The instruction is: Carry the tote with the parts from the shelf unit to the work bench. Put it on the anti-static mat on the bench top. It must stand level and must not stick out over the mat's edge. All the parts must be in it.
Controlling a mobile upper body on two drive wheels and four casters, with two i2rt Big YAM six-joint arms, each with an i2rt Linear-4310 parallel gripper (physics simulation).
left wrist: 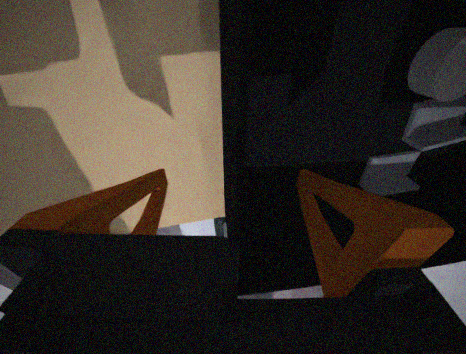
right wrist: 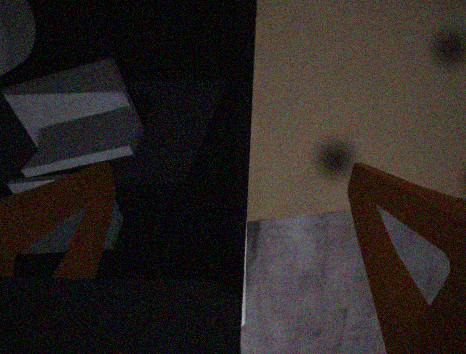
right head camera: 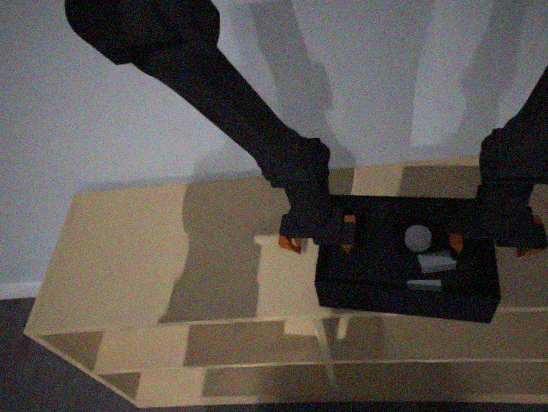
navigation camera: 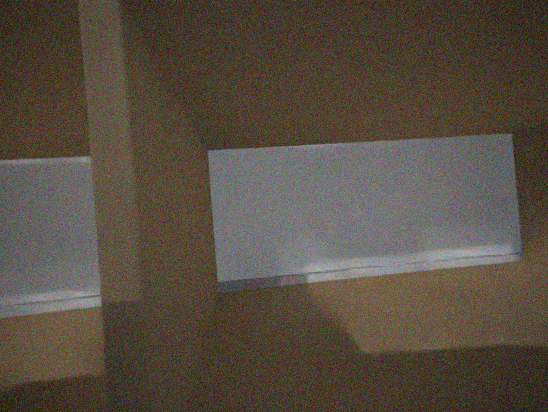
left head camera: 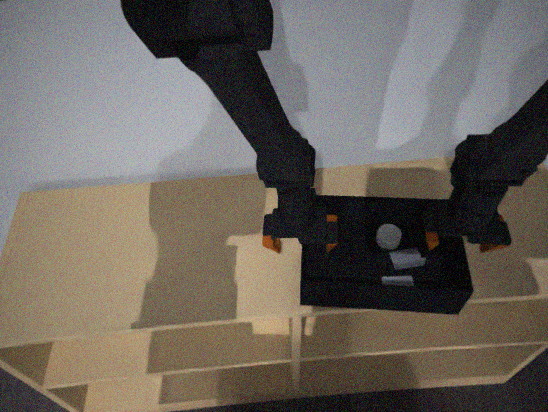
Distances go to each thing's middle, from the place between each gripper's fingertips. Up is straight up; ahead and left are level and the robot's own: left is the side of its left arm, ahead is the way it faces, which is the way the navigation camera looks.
My left hand is 150 mm to the left of the black tote (right head camera: pixel 373 277).
Now: right hand 150 mm to the right of the black tote, 10 mm past it and 10 mm above it.
